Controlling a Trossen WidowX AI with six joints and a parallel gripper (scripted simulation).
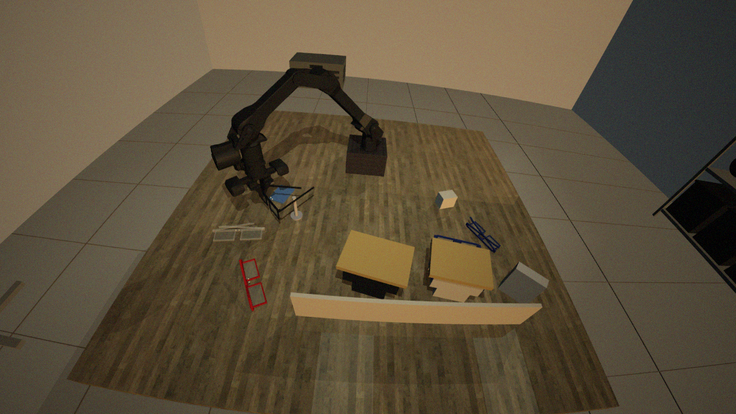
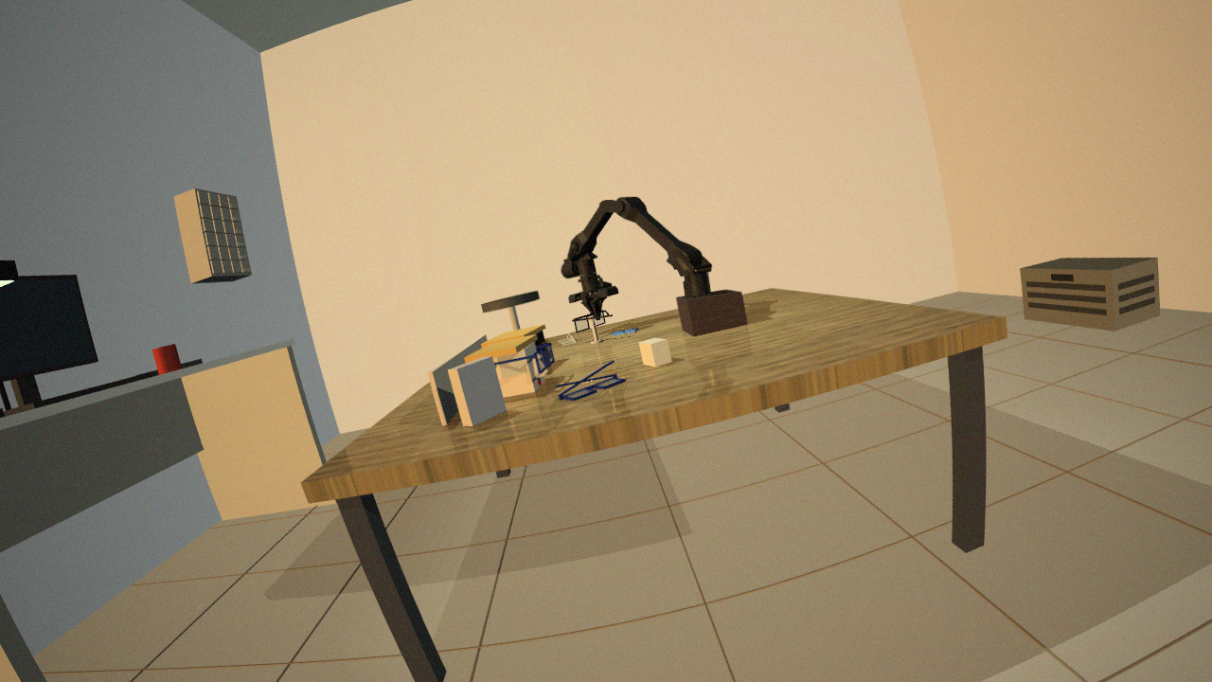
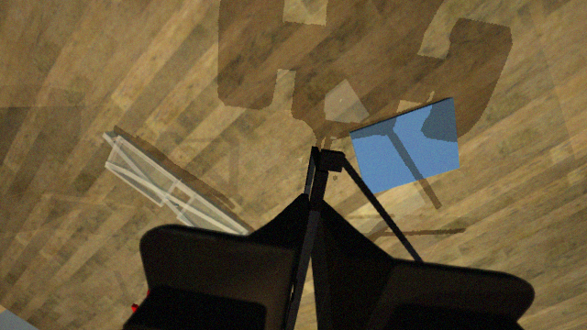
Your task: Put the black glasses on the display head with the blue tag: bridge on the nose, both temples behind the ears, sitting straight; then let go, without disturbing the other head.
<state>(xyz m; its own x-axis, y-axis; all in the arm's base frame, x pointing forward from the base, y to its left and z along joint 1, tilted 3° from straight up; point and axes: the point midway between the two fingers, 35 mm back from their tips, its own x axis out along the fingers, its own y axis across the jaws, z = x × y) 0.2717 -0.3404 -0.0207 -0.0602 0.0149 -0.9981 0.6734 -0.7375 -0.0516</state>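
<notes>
Right now my gripper tip is 110 mm to the right of the peg stand, 30 mm above it and 20 mm short of it. The rest, counted from my gripper tip: small cube: 630 mm to the left, 80 mm behind, 30 mm below; then blue block: 80 mm behind, 50 mm below, 40 mm to the left; then long tan board: 470 mm to the left, 360 mm ahead.
</notes>
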